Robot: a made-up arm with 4 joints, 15 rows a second.
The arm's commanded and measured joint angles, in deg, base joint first. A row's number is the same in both.
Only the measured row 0 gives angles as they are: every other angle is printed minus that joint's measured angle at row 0.
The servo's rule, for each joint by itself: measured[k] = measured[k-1] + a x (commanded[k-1-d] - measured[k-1]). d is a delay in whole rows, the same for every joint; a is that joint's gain. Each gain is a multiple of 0.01, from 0.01 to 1. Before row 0 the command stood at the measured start. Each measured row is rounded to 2 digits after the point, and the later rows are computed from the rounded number. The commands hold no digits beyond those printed.
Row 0, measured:
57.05, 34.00, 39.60, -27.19
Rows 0 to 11, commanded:
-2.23, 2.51, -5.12, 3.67
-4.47, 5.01, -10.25, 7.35
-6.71, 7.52, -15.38, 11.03
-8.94, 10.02, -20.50, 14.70
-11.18, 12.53, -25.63, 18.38
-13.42, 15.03, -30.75, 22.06
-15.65, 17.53, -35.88, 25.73
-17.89, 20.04, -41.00, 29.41
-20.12, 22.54, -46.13, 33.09
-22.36, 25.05, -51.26, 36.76
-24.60, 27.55, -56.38, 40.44
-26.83, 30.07, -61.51, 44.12
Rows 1 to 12, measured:
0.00, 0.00, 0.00, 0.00
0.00, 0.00, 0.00, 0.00
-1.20, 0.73, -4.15, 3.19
-2.97, 1.97, -9.09, 6.81
-4.99, 3.58, -14.18, 10.48
-7.12, 5.45, -19.30, 14.15
-9.31, 7.50, -24.43, 17.83
-11.53, 9.68, -29.55, 21.51
-13.75, 11.96, -34.68, 25.18
-15.99, 14.30, -39.80, 28.86
-18.22, 16.69, -44.93, 32.54
-20.46, 19.11, -50.06, 36.21
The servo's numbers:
d 2
a 0.54 0.29 0.81 0.87

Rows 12 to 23, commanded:
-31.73, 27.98, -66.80, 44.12
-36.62, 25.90, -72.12, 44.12
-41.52, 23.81, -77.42, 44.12
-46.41, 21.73, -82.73, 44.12
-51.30, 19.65, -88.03, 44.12
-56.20, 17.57, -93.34, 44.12
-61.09, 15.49, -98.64, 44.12
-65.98, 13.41, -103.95, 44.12
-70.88, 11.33, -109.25, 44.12
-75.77, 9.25, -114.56, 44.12
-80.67, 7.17, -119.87, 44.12
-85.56, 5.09, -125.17, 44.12
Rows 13 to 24, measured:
-22.70, 21.56, -55.18, 39.89
-24.93, 24.03, -60.31, 43.57
-28.60, 25.18, -65.57, 44.05
-32.93, 25.39, -70.88, 44.11
-37.57, 24.93, -76.18, 44.12
-42.34, 24.00, -81.49, 44.12
-47.18, 22.74, -86.79, 44.12
-52.05, 21.24, -92.10, 44.12
-56.93, 19.57, -97.40, 44.12
-61.82, 17.78, -102.71, 44.12
-66.71, 15.91, -108.01, 44.12
-71.60, 13.98, -113.32, 44.12

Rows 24 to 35, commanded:
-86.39, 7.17, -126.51, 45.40
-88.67, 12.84, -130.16, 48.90
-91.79, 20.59, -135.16, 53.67
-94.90, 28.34, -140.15, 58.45
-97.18, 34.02, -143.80, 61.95
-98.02, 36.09, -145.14, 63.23
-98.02, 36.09, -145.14, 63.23
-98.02, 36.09, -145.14, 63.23
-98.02, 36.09, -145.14, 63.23
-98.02, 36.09, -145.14, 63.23
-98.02, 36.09, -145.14, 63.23
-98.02, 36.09, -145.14, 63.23
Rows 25 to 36, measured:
-76.50, 12.01, -118.63, 44.12
-81.39, 10.00, -123.93, 44.12
-84.09, 9.18, -126.02, 45.23
-86.56, 10.24, -129.37, 48.42
-89.38, 13.24, -134.06, 52.99
-92.36, 17.62, -138.99, 57.74
-94.96, 22.38, -142.89, 61.40
-96.61, 26.36, -144.71, 62.99
-97.37, 29.18, -145.06, 63.20
-97.72, 31.18, -145.12, 63.23
-97.88, 32.60, -145.14, 63.23
-97.96, 33.61, -145.14, 63.23

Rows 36 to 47, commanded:
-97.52, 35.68, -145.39, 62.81
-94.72, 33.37, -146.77, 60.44
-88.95, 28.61, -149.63, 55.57
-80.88, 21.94, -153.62, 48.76
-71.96, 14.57, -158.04, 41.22
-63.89, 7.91, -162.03, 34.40
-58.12, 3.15, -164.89, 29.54
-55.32, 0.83, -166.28, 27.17
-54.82, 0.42, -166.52, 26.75
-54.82, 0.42, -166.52, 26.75
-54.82, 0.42, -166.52, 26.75
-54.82, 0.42, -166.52, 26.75
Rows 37 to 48, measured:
-97.99, 34.33, -145.14, 63.23
-98.01, 34.84, -145.14, 63.23
-97.75, 35.08, -145.34, 62.86
-96.11, 34.58, -146.50, 60.75
-92.24, 32.85, -149.04, 56.24
-86.11, 29.69, -152.75, 49.73
-78.47, 25.31, -157.03, 42.33
-70.60, 20.26, -161.08, 35.43
-63.86, 15.30, -164.17, 30.31
-59.25, 11.10, -165.88, 27.58
-56.86, 8.00, -166.40, 26.86
-55.76, 5.80, -166.50, 26.76

